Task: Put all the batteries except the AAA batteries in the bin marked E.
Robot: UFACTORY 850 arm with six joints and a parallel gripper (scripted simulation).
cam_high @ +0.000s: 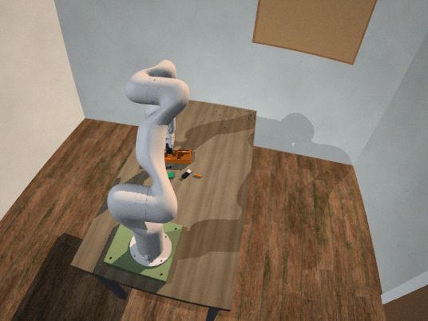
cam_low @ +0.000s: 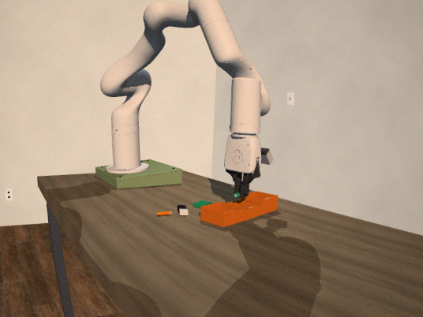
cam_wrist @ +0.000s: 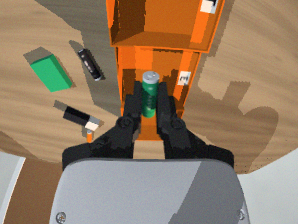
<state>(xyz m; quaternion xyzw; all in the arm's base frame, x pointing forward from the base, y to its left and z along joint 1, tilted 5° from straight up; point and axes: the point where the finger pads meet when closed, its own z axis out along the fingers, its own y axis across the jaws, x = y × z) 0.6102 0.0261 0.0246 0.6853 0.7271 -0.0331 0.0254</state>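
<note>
My gripper is now 50 mm above the orange bin row and 10 mm short of it. The rest, counted from my hand: green battery: 20 mm below; then flat green block: 140 mm behind, 70 mm below, 20 mm to the right; then small black cylinder: 70 mm below, 70 mm behind, 10 mm to the right.
</note>
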